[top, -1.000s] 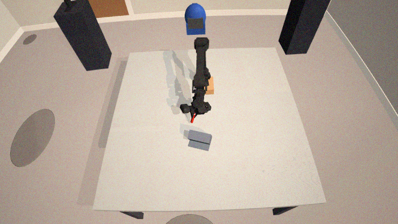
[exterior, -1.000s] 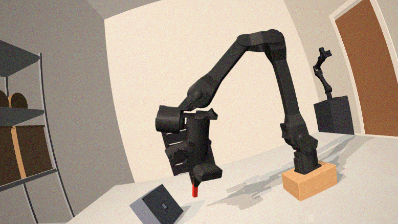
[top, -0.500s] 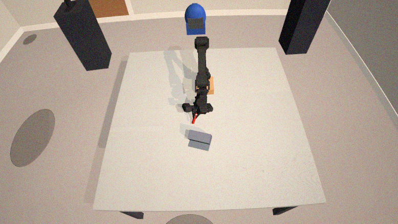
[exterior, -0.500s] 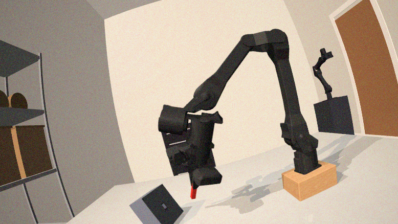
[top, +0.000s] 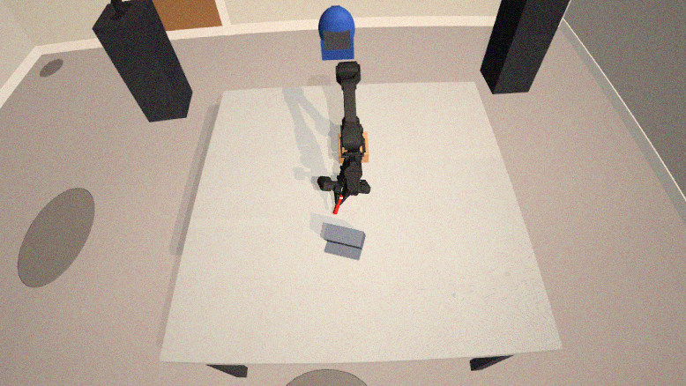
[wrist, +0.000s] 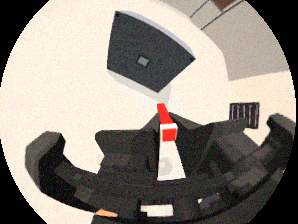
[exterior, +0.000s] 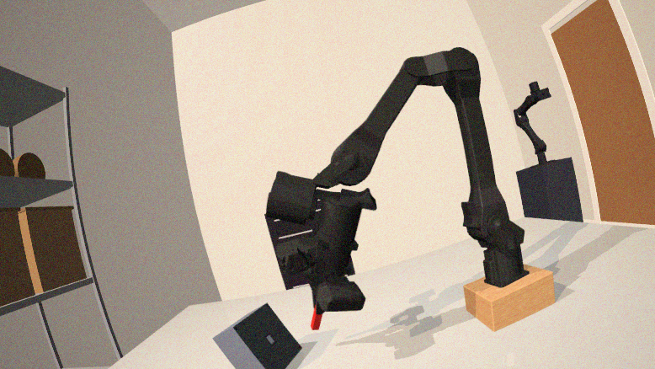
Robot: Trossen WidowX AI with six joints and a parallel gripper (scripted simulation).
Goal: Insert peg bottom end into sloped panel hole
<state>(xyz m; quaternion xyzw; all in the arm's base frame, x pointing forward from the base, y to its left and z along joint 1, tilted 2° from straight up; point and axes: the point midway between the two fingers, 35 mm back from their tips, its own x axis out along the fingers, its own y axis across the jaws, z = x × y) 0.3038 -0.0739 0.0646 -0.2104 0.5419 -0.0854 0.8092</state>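
Right now the grey sloped panel is 110 mm ahead of my gripper tip, 40 mm below it and 10 mm to the left of it. Also, from my gripper tip: red peg: 10 mm to the left, 10 mm behind, 10 mm above.
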